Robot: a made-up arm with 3 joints. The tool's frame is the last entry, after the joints. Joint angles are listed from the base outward.
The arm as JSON. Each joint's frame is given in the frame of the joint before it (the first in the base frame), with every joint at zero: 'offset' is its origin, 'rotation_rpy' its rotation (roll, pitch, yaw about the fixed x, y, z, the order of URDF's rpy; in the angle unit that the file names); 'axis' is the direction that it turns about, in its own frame. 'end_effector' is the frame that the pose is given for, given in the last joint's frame.
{
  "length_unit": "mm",
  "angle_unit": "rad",
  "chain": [
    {
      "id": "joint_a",
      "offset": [
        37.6,
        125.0,
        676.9
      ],
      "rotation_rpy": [
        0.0,
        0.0,
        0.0
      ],
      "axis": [
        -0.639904,
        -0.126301,
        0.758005
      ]
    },
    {
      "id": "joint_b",
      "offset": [
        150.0,
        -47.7,
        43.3
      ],
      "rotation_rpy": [
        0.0,
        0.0,
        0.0
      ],
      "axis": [
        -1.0,
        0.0,
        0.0
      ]
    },
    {
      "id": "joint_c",
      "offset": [
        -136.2,
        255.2,
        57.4
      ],
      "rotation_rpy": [
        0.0,
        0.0,
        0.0
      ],
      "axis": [
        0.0,
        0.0,
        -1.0
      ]
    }
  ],
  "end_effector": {
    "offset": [
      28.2,
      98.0,
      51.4
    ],
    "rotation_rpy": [
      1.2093,
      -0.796,
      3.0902
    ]
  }
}
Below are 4 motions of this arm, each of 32 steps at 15 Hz.
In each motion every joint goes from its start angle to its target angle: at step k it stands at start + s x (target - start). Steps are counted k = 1, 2, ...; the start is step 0. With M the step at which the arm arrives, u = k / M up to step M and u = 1 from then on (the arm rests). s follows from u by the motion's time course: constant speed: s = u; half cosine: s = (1 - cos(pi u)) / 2; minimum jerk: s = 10 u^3 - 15 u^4 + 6 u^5.
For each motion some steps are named. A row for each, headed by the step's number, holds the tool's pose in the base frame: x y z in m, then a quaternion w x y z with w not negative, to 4 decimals.
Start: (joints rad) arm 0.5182 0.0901 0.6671
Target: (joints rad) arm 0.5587 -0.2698 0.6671
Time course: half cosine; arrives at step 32
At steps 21, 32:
21: 0.0045 0.4381 0.7842 0.0556 -0.3737 -0.5375 -0.7539
32: 0.0046 0.4331 0.8131 0.0834 -0.3833 -0.5072 -0.7674

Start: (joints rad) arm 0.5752 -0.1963 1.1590
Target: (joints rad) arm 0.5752 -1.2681 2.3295
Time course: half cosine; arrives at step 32
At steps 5, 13, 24, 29, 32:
5: 0.0398 0.3950 0.8122 0.1413 0.4828 0.3872 0.7726
13: 0.0677 0.3282 0.8861 0.1777 0.6122 0.1982 0.7446
24: 0.0996 0.1863 0.9337 0.2075 0.8146 -0.0627 0.5380
29: 0.1026 0.1515 0.9331 0.2082 0.8560 -0.1086 0.4606
32: 0.1029 0.1456 0.9326 0.2080 0.8626 -0.1155 0.4464

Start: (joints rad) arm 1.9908 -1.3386 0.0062
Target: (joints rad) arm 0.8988 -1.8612 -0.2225
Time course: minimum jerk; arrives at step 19
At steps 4, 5, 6, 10, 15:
4: -0.2187 0.3805 0.8938 0.7232 -0.2215 -0.5488 -0.3561
5: -0.1997 0.3844 0.9123 0.7288 -0.2231 -0.5225 -0.3822
6: -0.1743 0.3863 0.9359 0.7348 -0.2235 -0.4874 -0.4153
10: -0.0326 0.3321 1.0487 0.7395 -0.1936 -0.2795 -0.5809
15: 0.0831 0.1758 1.1074 0.6877 -0.1075 -0.0476 -0.7164

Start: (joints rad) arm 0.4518 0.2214 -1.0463
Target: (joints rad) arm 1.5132 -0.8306 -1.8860
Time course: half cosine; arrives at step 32
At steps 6, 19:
6: -0.1426 0.3813 0.6802 0.6237 0.0052 -0.7386 -0.2559
19: -0.2237 0.2696 0.7910 0.8133 0.2590 -0.5209 0.0132

